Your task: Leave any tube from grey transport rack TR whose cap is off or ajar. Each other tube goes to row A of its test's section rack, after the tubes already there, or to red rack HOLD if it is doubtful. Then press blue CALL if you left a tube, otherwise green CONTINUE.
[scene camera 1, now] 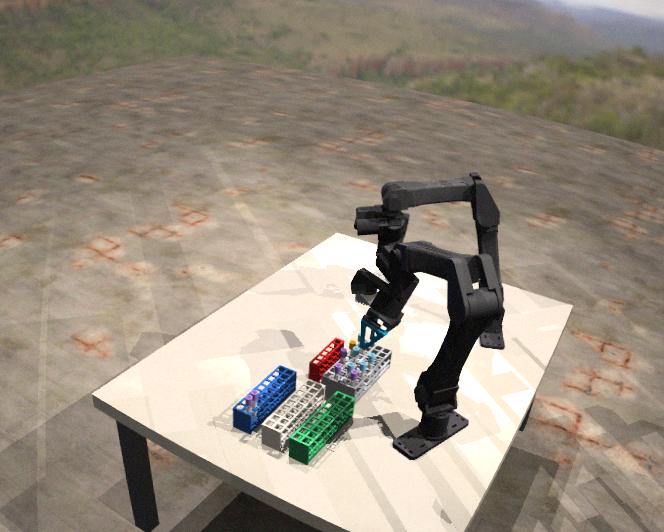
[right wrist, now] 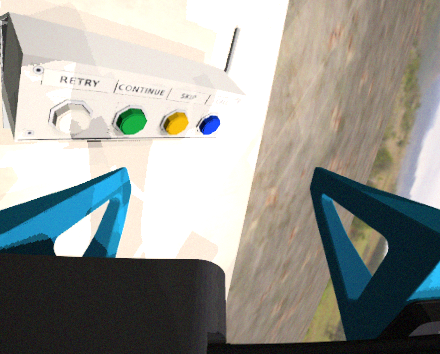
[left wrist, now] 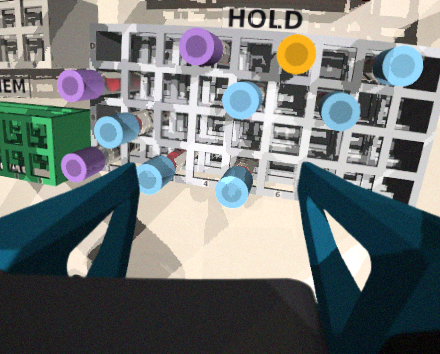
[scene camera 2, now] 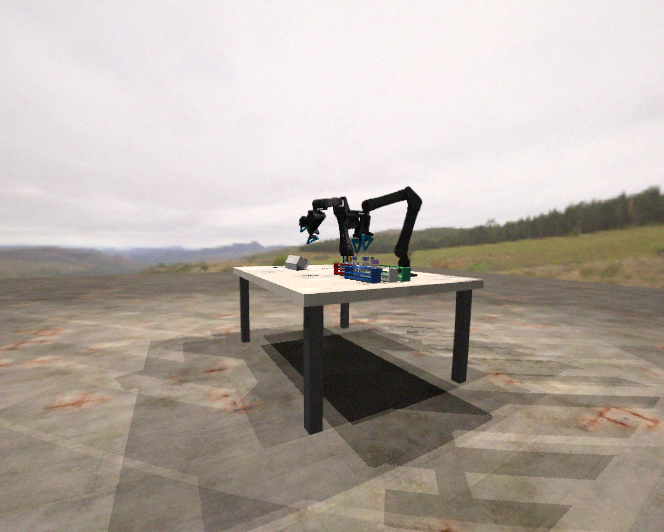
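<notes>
Grey rack TR holds several capped tubes. In the left wrist view their caps are purple, light blue and one orange; whether each cap sits fully down is hard to tell. My left gripper is open and empty above the numbered edge of TR, with light blue caps beyond and between its fingertips. My right gripper is open and empty, high near the button box. Green CONTINUE and blue CALL show in the right wrist view. Red rack HOLD stands beside TR.
A blue rack holds two purple-capped tubes. A white rack and a green rack stand beside it. The grey button box also has white RETRY and yellow SKIP.
</notes>
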